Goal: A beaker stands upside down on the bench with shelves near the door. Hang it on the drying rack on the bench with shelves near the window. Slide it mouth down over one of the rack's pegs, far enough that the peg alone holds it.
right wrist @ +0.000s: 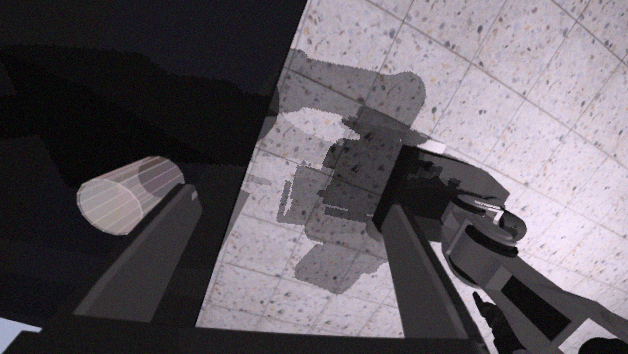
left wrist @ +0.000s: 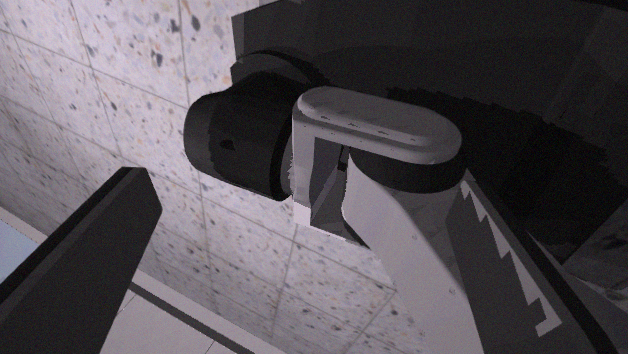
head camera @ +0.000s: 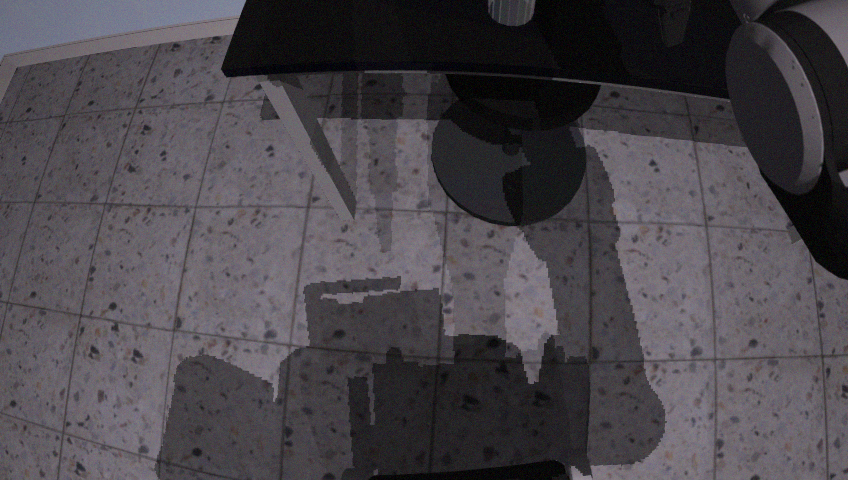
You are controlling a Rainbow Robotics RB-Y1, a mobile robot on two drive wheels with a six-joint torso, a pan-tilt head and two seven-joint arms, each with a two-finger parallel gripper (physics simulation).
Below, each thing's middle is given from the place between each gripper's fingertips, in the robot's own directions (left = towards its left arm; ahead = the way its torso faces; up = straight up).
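The clear beaker (right wrist: 115,202) is 110 mm to the left of my right hand, 190 mm ahead of it and 150 mm below it. Going by its middle, the clear beaker is nearer to my right hand than to my left gripper.
My left gripper is 330 mm to the left of the clear beaker and 260 mm below it, and it is 1050 mm short of the beaker.
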